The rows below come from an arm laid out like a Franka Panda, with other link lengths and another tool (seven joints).
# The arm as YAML. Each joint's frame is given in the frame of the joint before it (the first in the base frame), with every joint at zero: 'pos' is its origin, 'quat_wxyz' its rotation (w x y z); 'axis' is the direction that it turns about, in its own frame. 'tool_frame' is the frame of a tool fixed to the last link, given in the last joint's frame.
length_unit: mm
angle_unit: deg
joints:
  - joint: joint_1
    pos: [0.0, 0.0, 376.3]
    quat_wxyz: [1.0, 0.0, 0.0, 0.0]
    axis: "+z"
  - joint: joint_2
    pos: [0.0, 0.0, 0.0]
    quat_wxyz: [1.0, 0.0, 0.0, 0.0]
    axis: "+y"
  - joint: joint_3
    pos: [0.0, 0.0, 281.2]
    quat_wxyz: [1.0, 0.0, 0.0, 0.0]
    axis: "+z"
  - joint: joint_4
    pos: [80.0, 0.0, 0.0]
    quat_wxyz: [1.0, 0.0, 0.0, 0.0]
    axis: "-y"
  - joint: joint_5
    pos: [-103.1, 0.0, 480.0]
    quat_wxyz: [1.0, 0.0, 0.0, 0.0]
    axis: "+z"
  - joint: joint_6
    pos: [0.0, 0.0, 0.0]
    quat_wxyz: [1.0, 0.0, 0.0, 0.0]
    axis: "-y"
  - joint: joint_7
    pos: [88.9, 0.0, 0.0]
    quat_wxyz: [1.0, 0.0, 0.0, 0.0]
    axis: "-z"
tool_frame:
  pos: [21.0, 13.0, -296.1]
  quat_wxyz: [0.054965, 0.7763, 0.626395, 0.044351]
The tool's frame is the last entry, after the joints.
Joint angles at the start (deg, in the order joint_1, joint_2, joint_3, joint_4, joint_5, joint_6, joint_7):
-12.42, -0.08, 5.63, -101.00, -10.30, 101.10, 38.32
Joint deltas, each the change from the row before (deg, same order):
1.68, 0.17, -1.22, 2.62, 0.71, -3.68, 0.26
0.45, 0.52, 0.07, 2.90, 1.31, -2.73, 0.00
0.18, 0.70, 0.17, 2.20, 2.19, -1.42, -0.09
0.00, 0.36, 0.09, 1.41, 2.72, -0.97, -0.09
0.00, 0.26, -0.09, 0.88, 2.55, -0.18, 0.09
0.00, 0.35, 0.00, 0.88, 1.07, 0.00, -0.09
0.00, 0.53, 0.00, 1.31, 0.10, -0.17, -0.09
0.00, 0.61, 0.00, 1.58, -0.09, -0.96, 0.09
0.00, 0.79, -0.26, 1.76, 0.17, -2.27, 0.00
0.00, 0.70, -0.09, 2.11, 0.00, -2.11, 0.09
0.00, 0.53, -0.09, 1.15, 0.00, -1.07, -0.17
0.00, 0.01, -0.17, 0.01, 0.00, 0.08, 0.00
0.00, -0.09, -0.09, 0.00, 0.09, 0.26, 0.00
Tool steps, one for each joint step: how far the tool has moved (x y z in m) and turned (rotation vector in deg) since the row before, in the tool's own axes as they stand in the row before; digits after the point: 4 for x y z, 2 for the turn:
-0.0023, -0.0041, -0.0197, 1.25, -0.55, 0.26
0.0045, -0.0043, -0.0204, 1.19, 0.58, 0.07
0.0099, -0.0068, -0.0135, 1.65, 1.49, 0.11
0.0093, -0.0088, -0.0101, 2.07, 1.78, 0.29
0.0093, -0.0063, -0.0068, 1.71, 1.90, 0.58
0.0062, -0.0011, -0.0052, 0.51, 1.10, 0.11
0.0038, 0.0034, -0.0066, -0.28, 0.57, -0.01
0.0008, 0.0023, -0.0069, -0.04, -0.03, 0.08
-0.0051, -0.0006, -0.0044, 0.99, -0.89, 0.13
-0.0032, 0.0001, -0.0093, 0.48, -0.53, 0.10
-0.0016, 0.0005, -0.0033, 0.31, -0.31, -0.13
-0.0009, 0.0018, 0.0001, -0.06, 0.03, 0.18
0.0005, 0.0014, -0.0014, -0.16, 0.31, 0.13

